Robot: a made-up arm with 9 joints. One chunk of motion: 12 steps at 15 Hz.
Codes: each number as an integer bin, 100 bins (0 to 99) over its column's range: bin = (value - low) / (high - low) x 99, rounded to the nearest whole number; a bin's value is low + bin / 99 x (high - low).
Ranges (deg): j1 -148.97..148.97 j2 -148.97..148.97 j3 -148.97..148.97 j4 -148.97..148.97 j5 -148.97..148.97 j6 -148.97..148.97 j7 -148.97..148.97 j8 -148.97..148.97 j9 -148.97..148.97
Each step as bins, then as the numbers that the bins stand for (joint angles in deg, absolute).
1 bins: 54 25 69 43 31 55 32 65 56
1 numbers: 13.54 -73.73 58.69 -19.56 -55.68 16.55 -52.67 46.65 19.56
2 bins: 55 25 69 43 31 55 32 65 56
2 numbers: 16.55 -73.73 58.69 -19.56 -55.68 16.55 -52.67 46.65 19.56
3 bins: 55 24 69 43 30 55 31 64 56
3 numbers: 16.55 -76.74 58.69 -19.56 -58.69 16.55 -55.68 43.64 19.56
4 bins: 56 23 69 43 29 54 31 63 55
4 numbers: 19.56 -79.75 58.69 -19.56 -61.69 13.54 -55.68 40.63 16.55
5 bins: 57 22 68 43 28 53 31 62 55
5 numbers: 22.57 -82.76 55.68 -19.56 -64.70 10.53 -55.68 37.62 16.55
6 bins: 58 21 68 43 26 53 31 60 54
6 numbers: 25.58 -85.77 55.68 -19.56 -70.72 10.53 -55.68 31.60 13.54
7 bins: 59 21 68 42 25 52 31 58 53
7 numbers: 28.59 -85.77 55.68 -22.57 -73.73 7.52 -55.68 25.58 10.53
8 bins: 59 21 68 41 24 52 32 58 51
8 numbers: 28.59 -85.77 55.68 -25.58 -76.74 7.52 -52.67 25.58 4.51
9 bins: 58 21 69 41 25 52 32 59 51
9 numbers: 25.58 -85.77 58.69 -25.58 -73.73 7.52 -52.67 28.59 4.51
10 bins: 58 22 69 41 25 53 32 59 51
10 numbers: 25.58 -82.76 58.69 -25.58 -73.73 10.53 -52.67 28.59 4.51
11 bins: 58 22 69 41 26 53 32 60 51
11 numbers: 25.58 -82.76 58.69 -25.58 -70.72 10.53 -52.67 31.60 4.51
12 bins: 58 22 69 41 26 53 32 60 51
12 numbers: 25.58 -82.76 58.69 -25.58 -70.72 10.53 -52.67 31.60 4.51
